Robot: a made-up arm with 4 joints.
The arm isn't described. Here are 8 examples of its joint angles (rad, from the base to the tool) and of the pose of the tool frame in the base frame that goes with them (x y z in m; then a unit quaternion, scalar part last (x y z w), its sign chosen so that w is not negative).
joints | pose
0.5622 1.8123 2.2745 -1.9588 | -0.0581 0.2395 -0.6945 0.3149 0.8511 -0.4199 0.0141
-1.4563 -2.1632 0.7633 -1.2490 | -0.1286 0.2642 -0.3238 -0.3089 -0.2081 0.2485 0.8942
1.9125 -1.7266 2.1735 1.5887 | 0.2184 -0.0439 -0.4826 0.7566 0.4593 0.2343 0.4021
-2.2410 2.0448 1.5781 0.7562 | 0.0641 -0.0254 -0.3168 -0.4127 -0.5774 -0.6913 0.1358
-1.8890 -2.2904 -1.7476 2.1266 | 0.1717 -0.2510 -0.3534 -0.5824 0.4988 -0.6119 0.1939
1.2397 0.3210 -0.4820 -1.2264 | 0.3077 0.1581 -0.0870 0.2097 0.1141 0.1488 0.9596
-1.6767 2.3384 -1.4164 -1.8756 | -0.1936 -0.3529 -0.0991 0.5705 -0.3124 -0.1481 0.7450
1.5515 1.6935 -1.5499 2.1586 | 0.4509 0.0180 -0.3036 -0.6387 0.2856 -0.6044 0.3810
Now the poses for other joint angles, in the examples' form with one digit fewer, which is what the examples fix.
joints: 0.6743 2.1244 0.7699 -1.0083
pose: -0.190 -0.016 -0.303 0.082 -0.366 0.873 0.310
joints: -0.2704 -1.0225 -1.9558 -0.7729
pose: 0.350 0.044 -0.352 0.573 0.600 0.006 0.559
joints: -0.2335 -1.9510 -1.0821 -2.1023
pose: 0.024 -0.083 -0.044 0.486 -0.171 0.164 0.841
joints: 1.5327 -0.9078 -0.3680 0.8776
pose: 0.001 -0.173 -0.174 -0.129 -0.130 0.979 0.087
